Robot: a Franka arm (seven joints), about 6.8 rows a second.
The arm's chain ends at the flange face. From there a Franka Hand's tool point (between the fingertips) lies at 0.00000 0.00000 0.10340 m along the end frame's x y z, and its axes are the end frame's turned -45 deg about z.
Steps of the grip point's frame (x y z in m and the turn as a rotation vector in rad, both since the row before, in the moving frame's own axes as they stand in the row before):
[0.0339 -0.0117 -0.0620 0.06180 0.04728 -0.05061]
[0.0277 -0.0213 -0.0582 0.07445 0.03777 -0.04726]
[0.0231 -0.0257 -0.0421 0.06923 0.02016 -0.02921]
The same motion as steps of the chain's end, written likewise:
[0.0170 -0.0243 -0.0617 0.07713 -0.01027 -0.05061]
[0.0074 -0.0265 -0.0578 0.07935 -0.02594 -0.04726]
[0.0018 -0.0280 -0.0418 0.06321 -0.03470 -0.02921]

